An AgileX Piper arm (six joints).
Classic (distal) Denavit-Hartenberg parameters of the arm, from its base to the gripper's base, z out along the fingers. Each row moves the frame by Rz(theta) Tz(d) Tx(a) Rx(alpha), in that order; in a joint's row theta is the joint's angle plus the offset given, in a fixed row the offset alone. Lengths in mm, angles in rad.
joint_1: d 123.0; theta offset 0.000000; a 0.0; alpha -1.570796
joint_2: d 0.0; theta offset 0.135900; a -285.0; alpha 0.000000
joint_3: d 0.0; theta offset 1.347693; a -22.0; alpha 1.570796
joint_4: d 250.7; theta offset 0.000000; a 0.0; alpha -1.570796
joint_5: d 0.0; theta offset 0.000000; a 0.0; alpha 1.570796
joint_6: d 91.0; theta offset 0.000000; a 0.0; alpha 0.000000
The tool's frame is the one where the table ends.
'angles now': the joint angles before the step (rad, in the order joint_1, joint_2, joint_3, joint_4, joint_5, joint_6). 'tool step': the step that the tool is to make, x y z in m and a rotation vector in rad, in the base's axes. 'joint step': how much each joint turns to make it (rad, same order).
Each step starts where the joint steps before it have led.
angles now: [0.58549, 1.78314, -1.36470, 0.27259, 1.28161, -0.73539]
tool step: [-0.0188, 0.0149, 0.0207, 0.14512, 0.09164, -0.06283]
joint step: [0.02423, -0.04497, -0.00102, 0.17776, 0.02643, 0.04461]
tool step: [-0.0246, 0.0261, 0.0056, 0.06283, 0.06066, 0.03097]
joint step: [0.08651, -0.00683, 0.00111, 0.08990, 0.00000, 0.03425]
